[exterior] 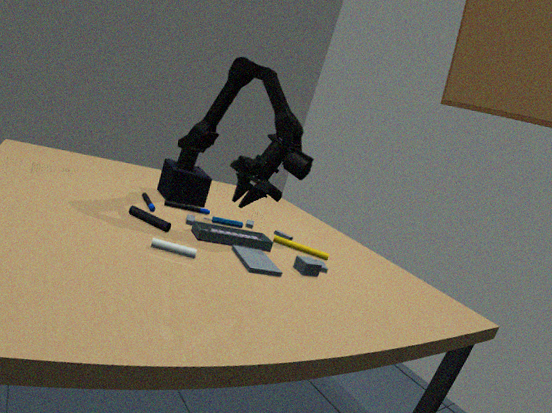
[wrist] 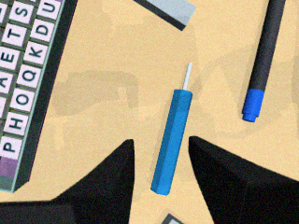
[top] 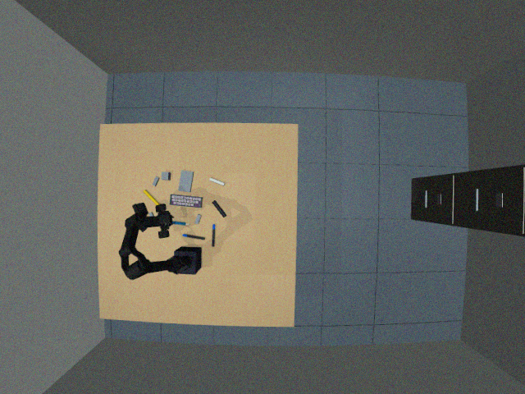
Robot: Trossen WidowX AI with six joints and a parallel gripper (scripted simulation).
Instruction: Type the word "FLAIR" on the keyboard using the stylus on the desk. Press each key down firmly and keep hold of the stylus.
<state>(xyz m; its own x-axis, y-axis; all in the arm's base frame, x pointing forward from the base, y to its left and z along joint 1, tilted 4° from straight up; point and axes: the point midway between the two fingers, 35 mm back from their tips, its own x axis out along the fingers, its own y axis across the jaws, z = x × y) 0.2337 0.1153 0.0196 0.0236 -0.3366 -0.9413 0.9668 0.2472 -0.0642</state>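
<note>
Right now the blue stylus is 30 mm behind my gripper tip, 30 mm to the right of it and 60 mm below it. The rest, counted from my gripper tip: yellow cylinder (110 mm ahead, 170 mm to the left, 60 mm below); small grey block (10 mm ahead, 120 mm to the right, 60 mm below); grey pad (240 mm ahead, 30 mm to the right, 60 mm below).
</note>
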